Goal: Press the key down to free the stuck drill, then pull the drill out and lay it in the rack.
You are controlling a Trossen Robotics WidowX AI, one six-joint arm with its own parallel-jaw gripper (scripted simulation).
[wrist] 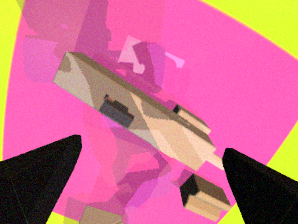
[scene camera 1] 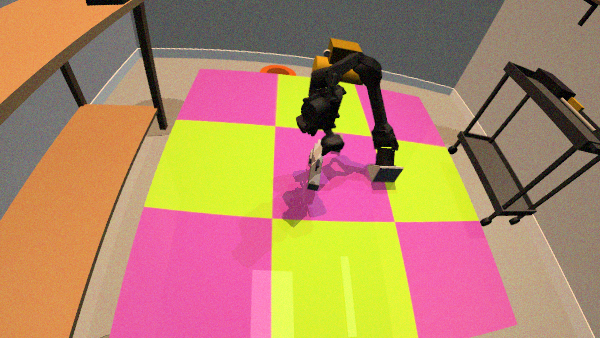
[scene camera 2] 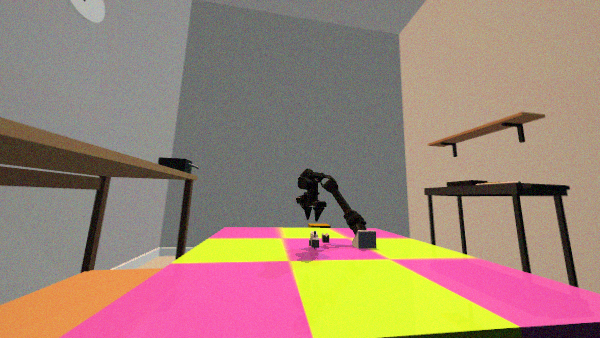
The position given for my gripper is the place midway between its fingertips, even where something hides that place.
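Observation:
My gripper (scene camera 1: 317, 145) is open and holds nothing. I can see my gripper (wrist: 154, 148) from the wrist as well, and there is also a rack (wrist: 196, 193).

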